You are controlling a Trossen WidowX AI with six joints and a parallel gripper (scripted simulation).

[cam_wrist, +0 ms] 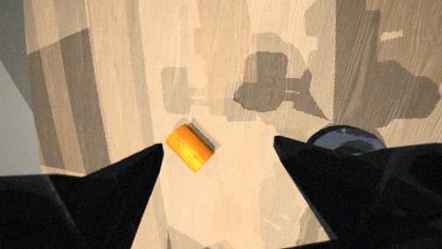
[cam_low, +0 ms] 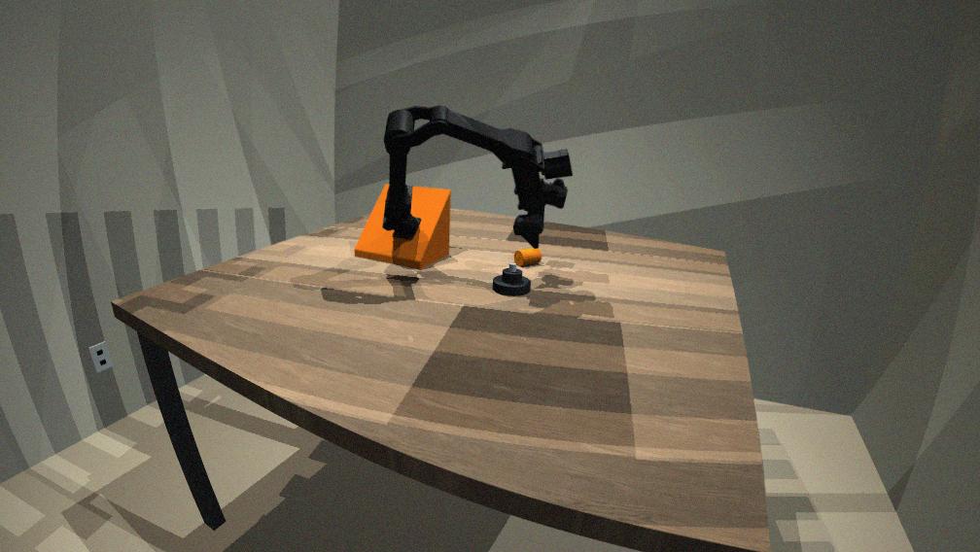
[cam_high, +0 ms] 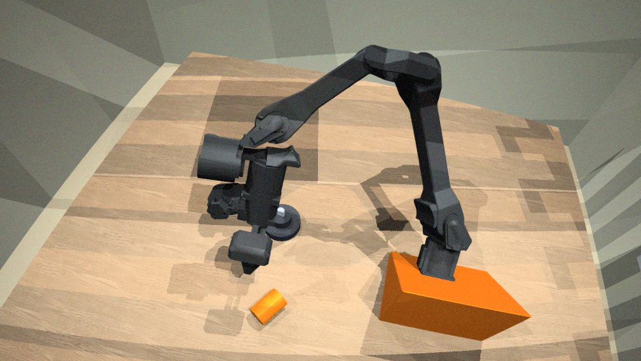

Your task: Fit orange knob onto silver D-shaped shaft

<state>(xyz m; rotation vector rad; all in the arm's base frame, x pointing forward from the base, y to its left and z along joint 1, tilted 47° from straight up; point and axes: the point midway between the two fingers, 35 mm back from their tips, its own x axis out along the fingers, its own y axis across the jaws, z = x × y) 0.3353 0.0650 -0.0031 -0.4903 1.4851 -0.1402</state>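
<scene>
Now: gripper tip 80 mm above the orange knob, 50 mm to the right of it and 50 mm past it. Round my gripper tip: round pedestal (130 mm to the right, 60 mm below, 10 mm behind).
</scene>
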